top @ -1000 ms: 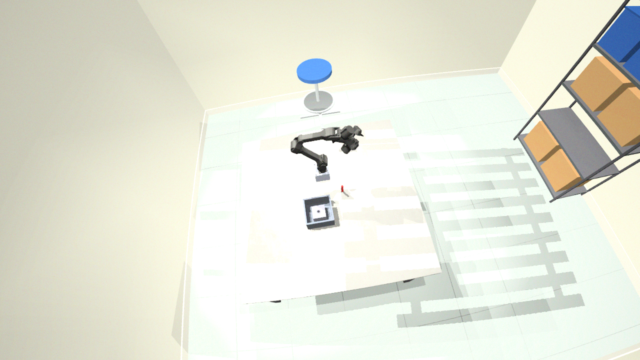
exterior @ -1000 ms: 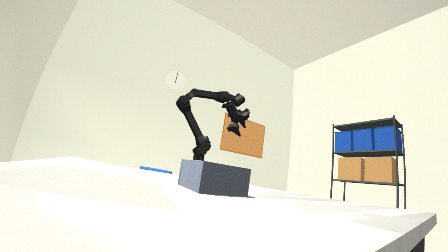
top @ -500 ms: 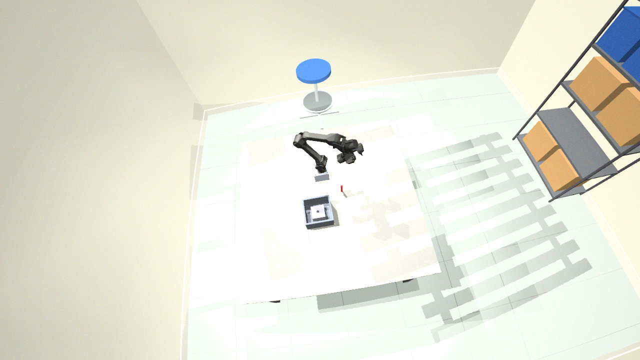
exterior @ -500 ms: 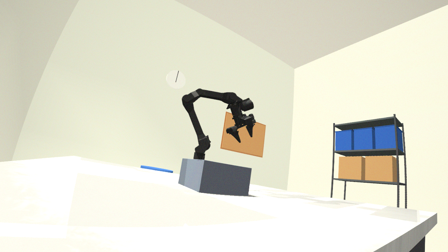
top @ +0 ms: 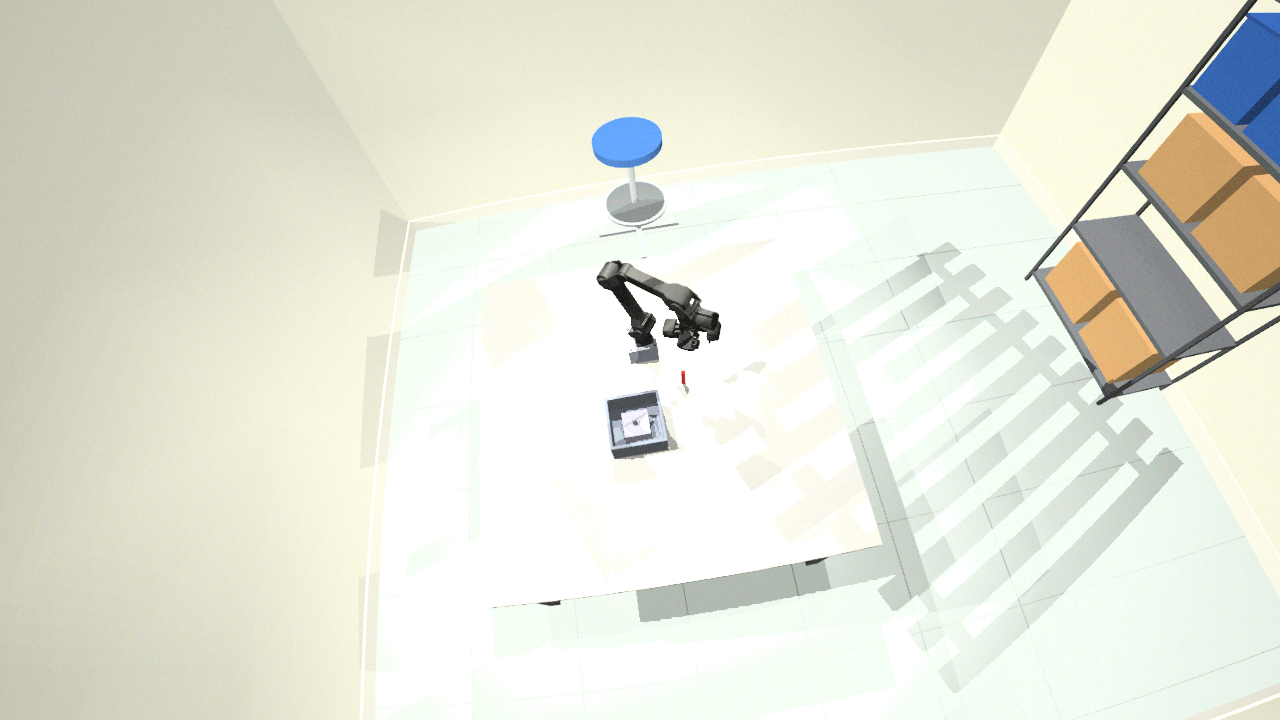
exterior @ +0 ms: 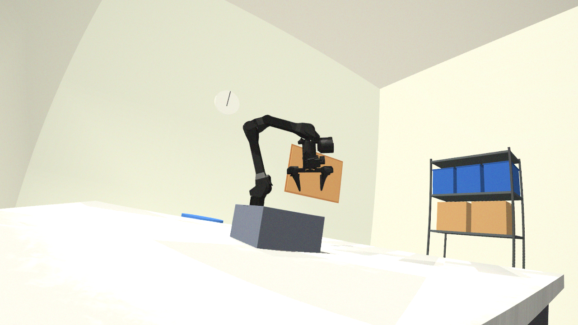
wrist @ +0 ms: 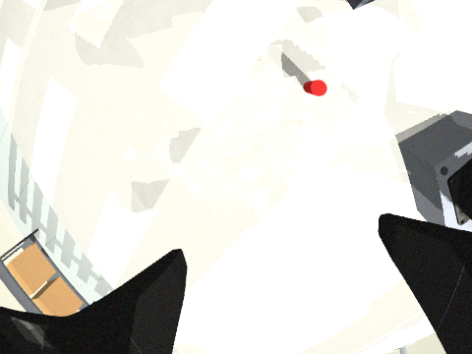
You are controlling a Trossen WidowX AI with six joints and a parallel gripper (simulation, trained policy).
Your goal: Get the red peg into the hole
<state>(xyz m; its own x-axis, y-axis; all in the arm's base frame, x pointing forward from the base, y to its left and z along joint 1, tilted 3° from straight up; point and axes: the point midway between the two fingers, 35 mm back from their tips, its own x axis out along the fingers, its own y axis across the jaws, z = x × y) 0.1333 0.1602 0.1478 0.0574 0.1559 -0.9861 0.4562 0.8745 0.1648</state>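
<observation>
Right now the red peg is 17 cm below my gripper tip, 6 cm to the right of it and 3 cm ahead of it. From my gripper tip the other things lie so: grey box: 26 cm to the right, 18 cm below, 17 cm ahead.
</observation>
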